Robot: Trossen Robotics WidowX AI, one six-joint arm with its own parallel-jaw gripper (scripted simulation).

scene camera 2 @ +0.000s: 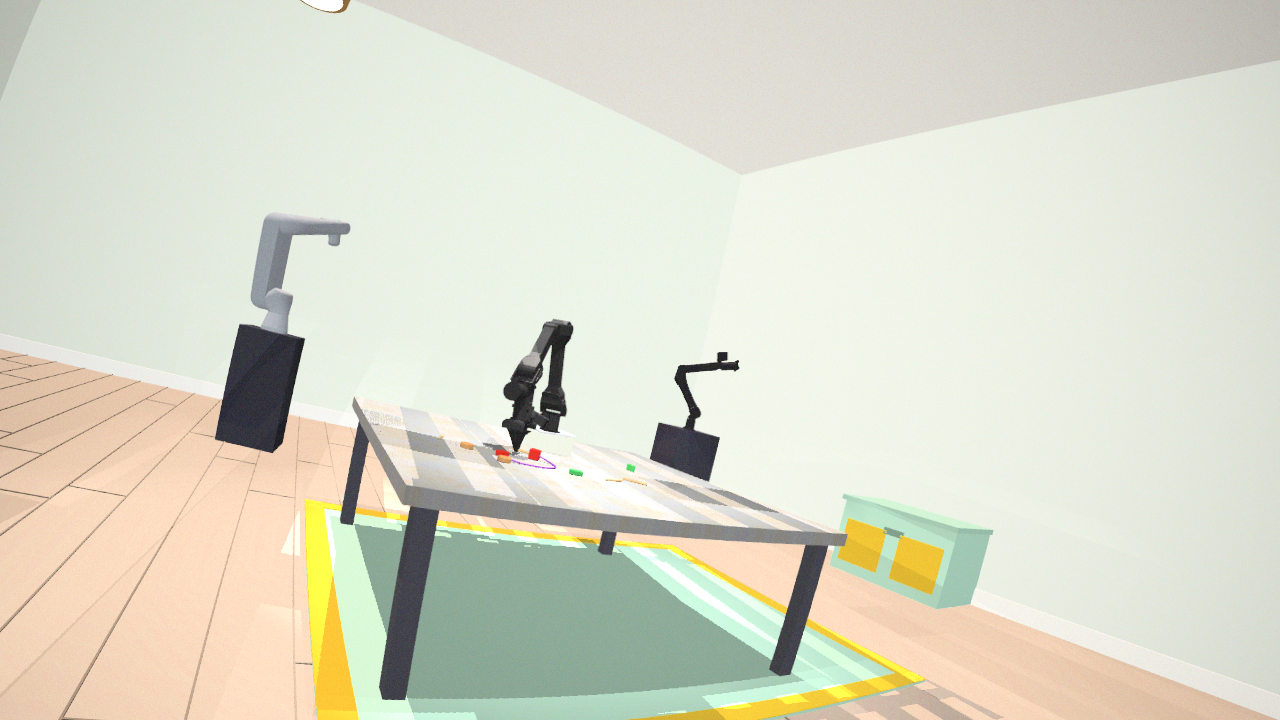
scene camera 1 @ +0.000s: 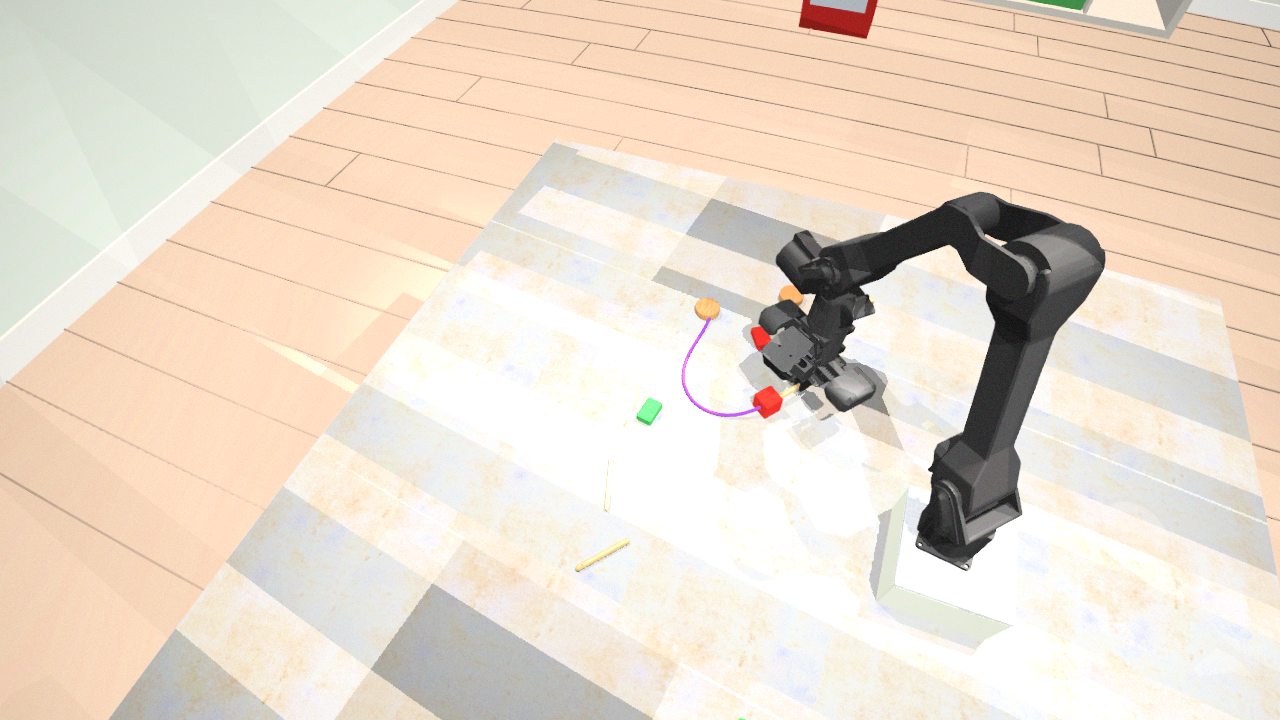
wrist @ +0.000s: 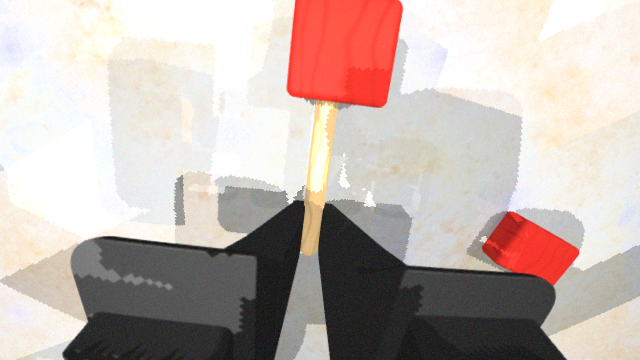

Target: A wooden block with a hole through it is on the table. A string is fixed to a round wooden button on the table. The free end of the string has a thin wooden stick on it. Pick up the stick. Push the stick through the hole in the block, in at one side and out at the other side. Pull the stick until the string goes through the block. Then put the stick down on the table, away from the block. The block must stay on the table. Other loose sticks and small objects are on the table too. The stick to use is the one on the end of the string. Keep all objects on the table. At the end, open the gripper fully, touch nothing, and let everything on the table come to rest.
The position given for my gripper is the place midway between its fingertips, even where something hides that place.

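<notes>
You'd find a thin wooden stick (wrist: 325, 115) in the wrist view, and my gripper is there as well, in the wrist view (wrist: 312, 212). Then there's my gripper (scene camera 1: 799, 387), and you'd also catch my gripper in scene camera 2 (scene camera 2: 516, 451).
</notes>
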